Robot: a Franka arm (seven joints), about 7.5 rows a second.
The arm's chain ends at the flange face. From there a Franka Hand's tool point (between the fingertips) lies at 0.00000 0.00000 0.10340 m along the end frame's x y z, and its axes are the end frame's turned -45 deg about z.
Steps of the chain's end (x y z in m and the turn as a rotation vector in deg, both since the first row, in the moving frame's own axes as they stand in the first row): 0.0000 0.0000 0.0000 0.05 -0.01 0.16; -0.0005 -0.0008 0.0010 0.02 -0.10 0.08; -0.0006 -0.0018 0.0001 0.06 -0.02 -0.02; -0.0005 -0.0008 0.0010 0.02 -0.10 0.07; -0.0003 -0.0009 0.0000 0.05 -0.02 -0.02; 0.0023 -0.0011 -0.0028 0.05 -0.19 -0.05; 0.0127 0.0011 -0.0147 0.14 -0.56 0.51; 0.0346 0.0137 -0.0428 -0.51 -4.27 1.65; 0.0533 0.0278 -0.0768 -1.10 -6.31 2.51; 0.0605 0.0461 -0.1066 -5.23 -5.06 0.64
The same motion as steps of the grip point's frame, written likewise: 0.0001 -0.0001 0.0000 0.04 0.03 0.16; 0.0001 -0.0011 0.0010 0.08 -0.06 0.08; 0.0009 -0.0018 0.0001 0.06 0.03 -0.02; 0.0001 -0.0011 0.0010 0.08 -0.06 0.07; 0.0005 -0.0009 0.0000 0.05 0.02 -0.02; 0.0022 0.0005 -0.0028 0.17 -0.10 -0.05; 0.0077 0.0089 -0.0147 0.49 -0.30 0.51; 0.0088 0.0293 -0.0431 2.66 -3.38 1.65; 0.0087 0.0505 -0.0774 3.68 -5.24 2.51; -0.0029 0.0755 -0.1074 -0.12 -7.28 0.64
